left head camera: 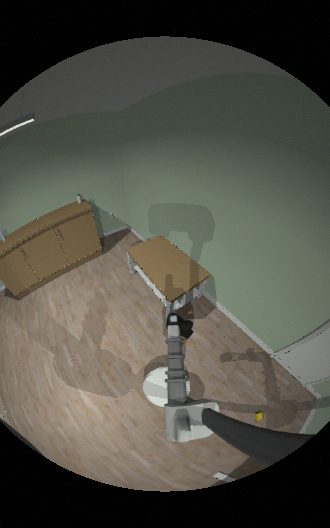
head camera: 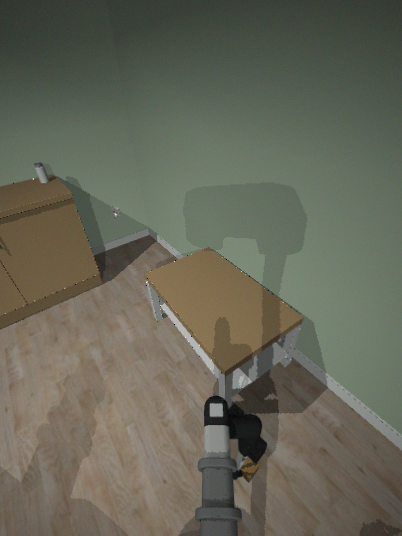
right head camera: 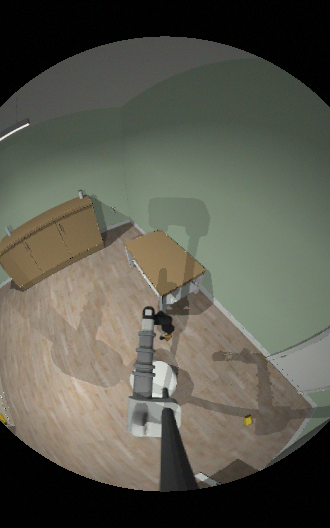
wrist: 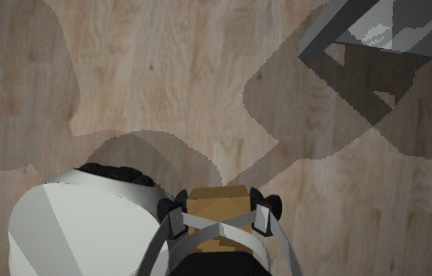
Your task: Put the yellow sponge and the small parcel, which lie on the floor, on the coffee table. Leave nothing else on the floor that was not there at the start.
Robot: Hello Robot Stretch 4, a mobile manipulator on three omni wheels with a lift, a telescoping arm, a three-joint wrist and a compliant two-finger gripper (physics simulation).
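Where they show: gripper, between the fingertips: (head camera: 243, 465) (right head camera: 165, 334) (wrist: 219, 203); robot's base, origin of its link: (left head camera: 165, 385) (right head camera: 154, 379).
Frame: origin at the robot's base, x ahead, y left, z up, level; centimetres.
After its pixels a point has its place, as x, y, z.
Observation:
My gripper (wrist: 219, 203) @[36.6, -8.8, 48.8] (head camera: 243, 472) @[36.6, -8.8, 48.8] is shut on the small parcel (wrist: 219, 200) @[37.6, -7.9, 53.2] (head camera: 250, 469) @[34.4, -10.4, 53.2] (right head camera: 168, 336) @[34.2, -11.0, 53.2], a brown box held between both fingertips above the floor. The coffee table (head camera: 220, 300) @[120.6, -4.0, 42.3] (left head camera: 165, 265) @[118.8, -1.6, 42.3] (right head camera: 162, 257) @[122.1, -3.3, 42.3], with a brown top and white legs, stands just beyond the arm's end. In the wrist view one leg of it shows at the top right. The yellow sponge (left head camera: 259, 415) @[-61.6, -96.4, 1.8] (right head camera: 248, 420) @[-62.2, -96.5, 1.8] lies on the floor to the right of the robot's base, apart from the gripper. It does not show in the wrist view.
A brown cabinet (head camera: 50, 250) @[169.1, 123.0, 50.0] (left head camera: 55, 250) @[142.7, 156.0, 45.8] (right head camera: 60, 240) @[146.9, 150.8, 49.4] stands at the left with a grey can (head camera: 41, 173) @[207.4, 130.8, 96.2] on top. A green wall (head camera: 340, 225) @[109.0, -55.0, 97.3] runs behind the table. My round white base (wrist: 85, 230) @[6.3, 3.9, 18.7] is beside the gripper. A yellow thing (right head camera: 3, 419) shows at the far left edge.

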